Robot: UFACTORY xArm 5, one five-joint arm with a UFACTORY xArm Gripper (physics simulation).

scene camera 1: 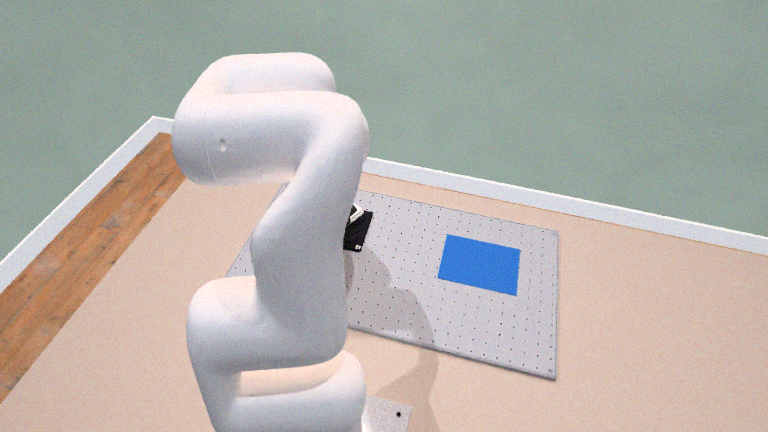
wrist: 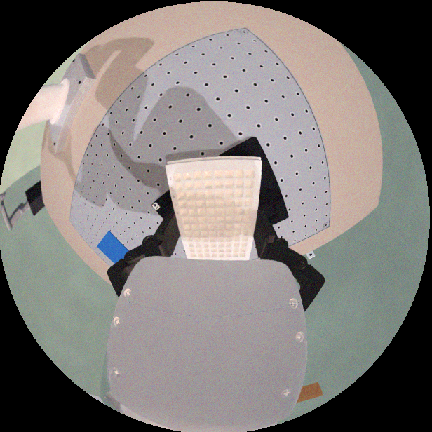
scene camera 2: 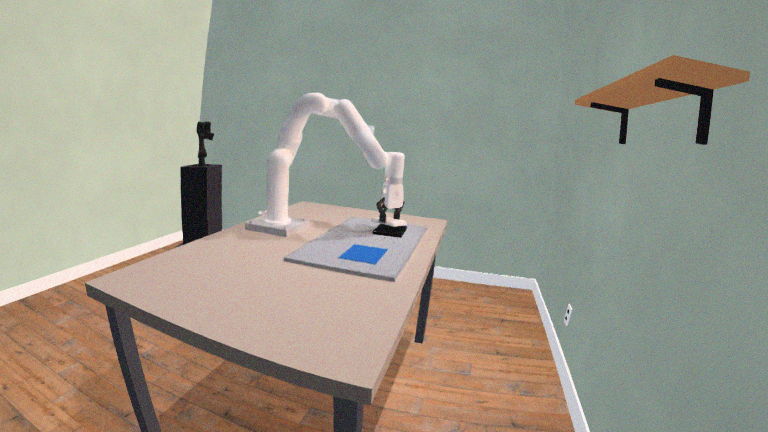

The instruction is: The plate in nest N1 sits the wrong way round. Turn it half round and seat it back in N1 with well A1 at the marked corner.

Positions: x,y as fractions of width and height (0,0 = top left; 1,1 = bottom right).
Labels:
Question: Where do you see a black nest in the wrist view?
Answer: At 0.63,0.45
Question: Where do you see a white well plate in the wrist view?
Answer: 0.50,0.46

